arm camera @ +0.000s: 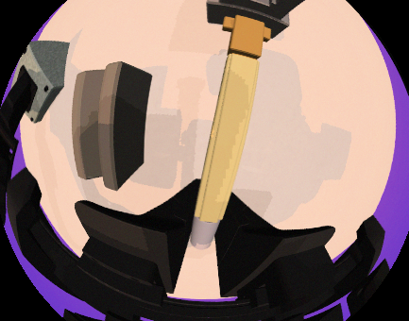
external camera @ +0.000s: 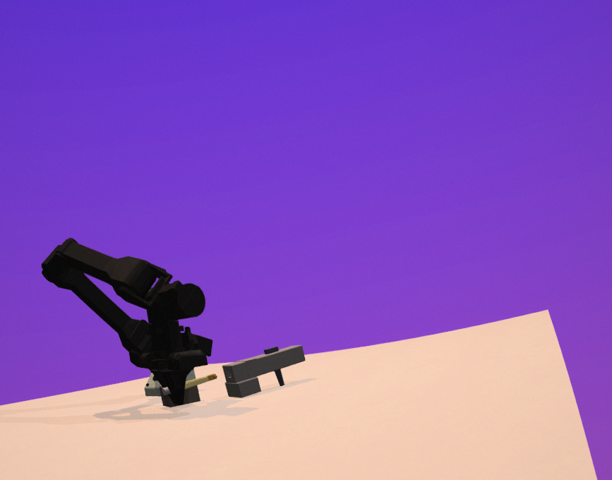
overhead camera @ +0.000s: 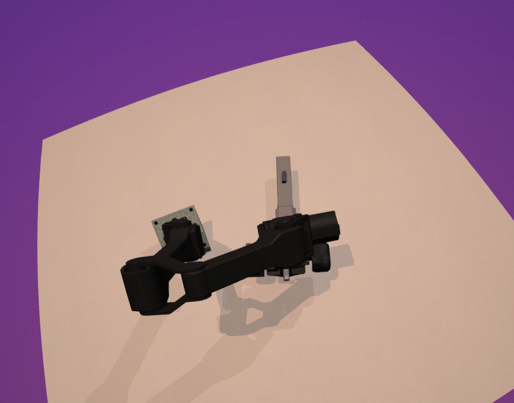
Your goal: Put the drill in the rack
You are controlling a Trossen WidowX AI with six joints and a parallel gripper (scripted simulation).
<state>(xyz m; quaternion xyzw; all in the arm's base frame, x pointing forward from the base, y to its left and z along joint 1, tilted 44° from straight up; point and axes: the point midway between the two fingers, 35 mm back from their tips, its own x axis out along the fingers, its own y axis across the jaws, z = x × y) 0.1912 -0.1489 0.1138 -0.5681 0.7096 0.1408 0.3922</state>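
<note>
The drill is 4 cm above my gripper tip, 3 cm to the left of it and 2 cm ahead of it. From my gripper tip the other things lie so: rack block: 6 cm to the left, 5 cm behind, 1 cm above; then housing: 18 cm to the left, 9 cm ahead, 4 cm above; then key: 21 cm to the left, 10 cm ahead, 4 cm above.
</note>
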